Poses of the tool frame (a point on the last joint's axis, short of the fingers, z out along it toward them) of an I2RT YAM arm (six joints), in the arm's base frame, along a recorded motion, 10 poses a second.
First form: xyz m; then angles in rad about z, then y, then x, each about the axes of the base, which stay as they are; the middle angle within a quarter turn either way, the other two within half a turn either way.
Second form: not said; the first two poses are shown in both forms.
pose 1, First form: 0.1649 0.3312 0.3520 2.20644 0.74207 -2.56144
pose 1, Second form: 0.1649 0.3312 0.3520 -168.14 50.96 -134.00
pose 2, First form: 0.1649 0.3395 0.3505 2.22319 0.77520 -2.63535
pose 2, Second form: 0.1649 0.3395 0.3505 -162.91 49.19 -131.57
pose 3, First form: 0.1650 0.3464 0.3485 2.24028 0.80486 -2.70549
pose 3, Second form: 0.1650 0.3464 0.3485 -158.29 47.45 -129.50
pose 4, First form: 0.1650 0.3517 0.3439 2.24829 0.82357 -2.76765
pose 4, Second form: 0.1650 0.3517 0.3439 -154.40 45.45 -127.39
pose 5, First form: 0.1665 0.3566 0.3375 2.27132 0.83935 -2.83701
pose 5, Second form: 0.1665 0.3566 0.3375 -151.26 43.39 -126.33
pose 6, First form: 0.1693 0.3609 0.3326 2.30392 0.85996 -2.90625
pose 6, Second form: 0.1693 0.3609 0.3326 -148.32 41.79 -125.85
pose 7, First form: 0.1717 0.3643 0.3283 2.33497 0.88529 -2.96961
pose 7, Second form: 0.1717 0.3643 0.3283 -145.28 40.64 -125.26
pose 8, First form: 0.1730 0.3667 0.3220 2.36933 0.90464 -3.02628
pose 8, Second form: 0.1730 0.3667 0.3220 -143.00 39.77 -125.17
